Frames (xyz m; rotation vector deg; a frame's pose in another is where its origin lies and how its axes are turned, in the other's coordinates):
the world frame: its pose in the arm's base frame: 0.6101 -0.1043 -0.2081 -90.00 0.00 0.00
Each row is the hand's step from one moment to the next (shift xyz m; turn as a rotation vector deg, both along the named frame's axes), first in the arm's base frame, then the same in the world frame.
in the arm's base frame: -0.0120 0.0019 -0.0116 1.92 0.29 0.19
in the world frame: -0.0120 0.0116 0.0019 1.92 -0.19 0.29
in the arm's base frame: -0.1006 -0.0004 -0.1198 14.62 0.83 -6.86
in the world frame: -0.1006 0.1198 -0.0004 14.62 6.86 0.83
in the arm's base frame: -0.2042 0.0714 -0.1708 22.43 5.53 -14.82
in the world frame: -0.2042 0.1708 0.0714 22.43 14.82 5.53
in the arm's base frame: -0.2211 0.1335 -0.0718 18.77 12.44 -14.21
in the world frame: -0.2211 0.0718 0.1335 18.77 14.21 12.44
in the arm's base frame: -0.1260 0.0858 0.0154 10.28 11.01 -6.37
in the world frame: -0.1260 -0.0154 0.0858 10.28 6.37 11.01
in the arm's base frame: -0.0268 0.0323 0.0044 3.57 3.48 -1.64
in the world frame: -0.0268 -0.0044 0.0323 3.57 1.64 3.48
